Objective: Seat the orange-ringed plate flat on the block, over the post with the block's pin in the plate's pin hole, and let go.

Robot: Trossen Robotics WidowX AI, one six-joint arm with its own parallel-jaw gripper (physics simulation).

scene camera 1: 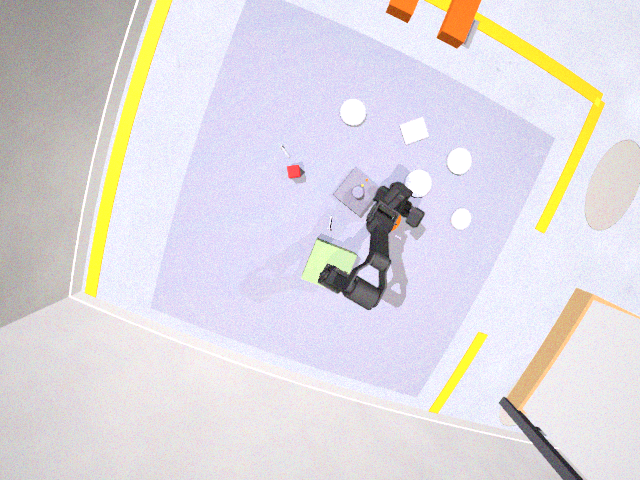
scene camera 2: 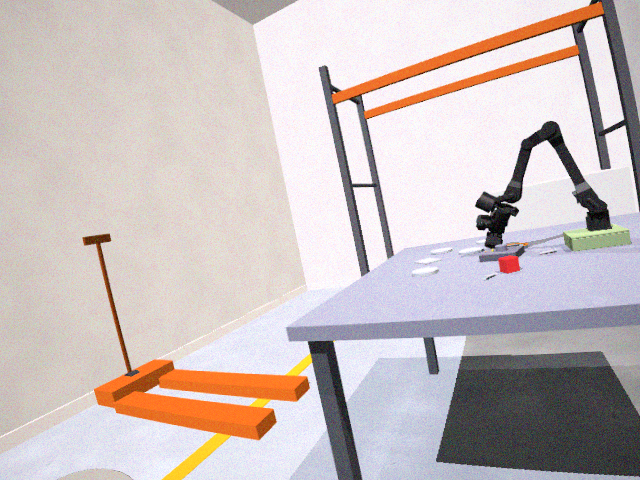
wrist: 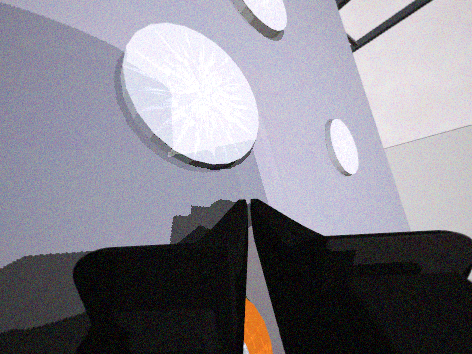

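Pixels of known places: gripper, fingertip midpoint: (scene camera 1: 409, 202) (wrist: 248, 206); arm's base at its link origin: (scene camera 1: 330, 274) (scene camera 2: 600, 228).
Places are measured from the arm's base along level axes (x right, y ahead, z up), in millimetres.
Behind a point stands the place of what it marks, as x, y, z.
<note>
The orange-ringed plate (scene camera 1: 397, 222) @(122, 299, -35) (scene camera 2: 516, 243) @(123, 285, -35) (wrist: 257, 332) @(122, 306, -35) lies on the table beside the block, largely hidden under the arm in scene camera 1. Part of its ring shows through the narrow gap between the fingers in the wrist view. The grey block (scene camera 1: 348, 200) @(-87, 270, -22) (scene camera 2: 496, 256) @(-138, 320, -31) lies flat, with a round post (scene camera 1: 357, 192) @(-77, 310, -3) in its middle and a small yellow pin (scene camera 1: 362, 185) @(-72, 342, -18) near it. The post is bare. My gripper (scene camera 2: 493, 244) @(113, 383, -16) (wrist: 248, 206) @(113, 383, -16) points down low over the table near the block and plate. Its fingertips nearly meet, with no object seen between them.
A large white disc (scene camera 1: 418, 183) @(109, 464, -37) (wrist: 192, 95) @(98, 461, -37) lies just beyond the fingertips. Other discs (scene camera 1: 459, 161) @(200, 621, -36) (scene camera 1: 461, 219) @(341, 446, -38) (scene camera 1: 353, 112) @(-236, 546, -35) and a white square (scene camera 1: 414, 130) @(-11, 618, -41) lie around. A red cube (scene camera 1: 293, 171) @(-309, 255, -6) (scene camera 2: 509, 264) @(-331, 251, -22) is beyond the block; the green base (scene camera 1: 330, 252) @(-45, 73, 0) (scene camera 2: 597, 238) @(-100, 16, -15) carries the arm.
</note>
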